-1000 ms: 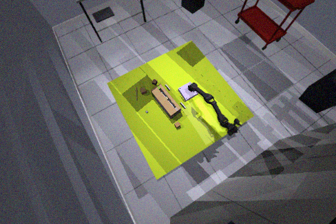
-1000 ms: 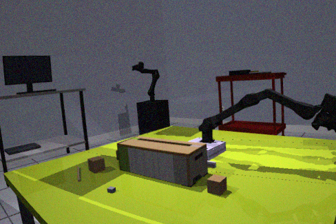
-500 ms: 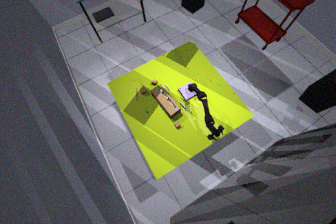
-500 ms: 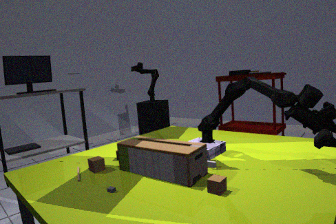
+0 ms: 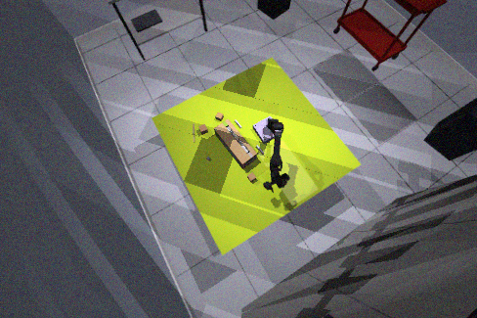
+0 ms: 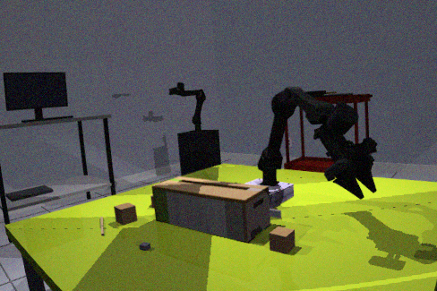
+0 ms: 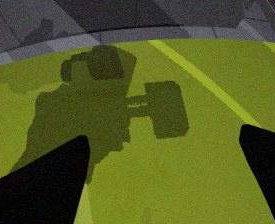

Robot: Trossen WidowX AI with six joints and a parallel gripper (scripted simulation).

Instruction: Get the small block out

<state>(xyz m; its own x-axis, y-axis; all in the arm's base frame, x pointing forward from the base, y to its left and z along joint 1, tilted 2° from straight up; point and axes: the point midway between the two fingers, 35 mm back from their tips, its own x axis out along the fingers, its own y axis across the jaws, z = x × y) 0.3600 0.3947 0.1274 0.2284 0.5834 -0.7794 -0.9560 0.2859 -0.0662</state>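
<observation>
Now: the long brown box 50 cm to the right of my gripper tip, 9 cm below it and 7 cm behind it. From my gripper tip the other things lie so: thin stick: 84 cm to the right, 15 cm below, 15 cm ahead; tan block: 51 cm to the right, 6 cm below, 6 cm behind.
</observation>
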